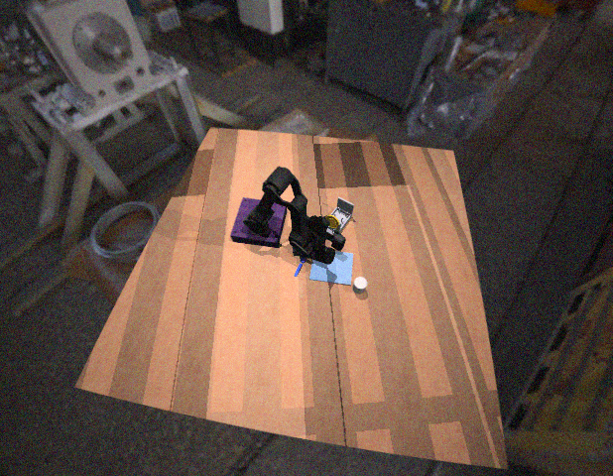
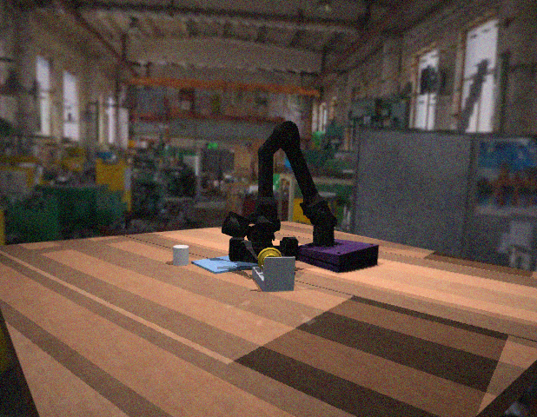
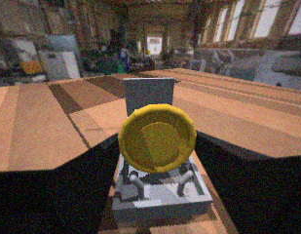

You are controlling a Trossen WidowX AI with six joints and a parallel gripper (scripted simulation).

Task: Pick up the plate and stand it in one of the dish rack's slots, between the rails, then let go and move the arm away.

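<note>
Right now the yellow plate is 1 cm to the right of my gripper tip. The rest, counted from my gripper tip: blue spoon (11 cm behind, 19 cm to the right, 4 cm below); light blue mat (1 cm ahead, 18 cm to the right, 4 cm below); grey dish rack (1 cm ahead, 2 cm to the left, 2 cm below).
</note>
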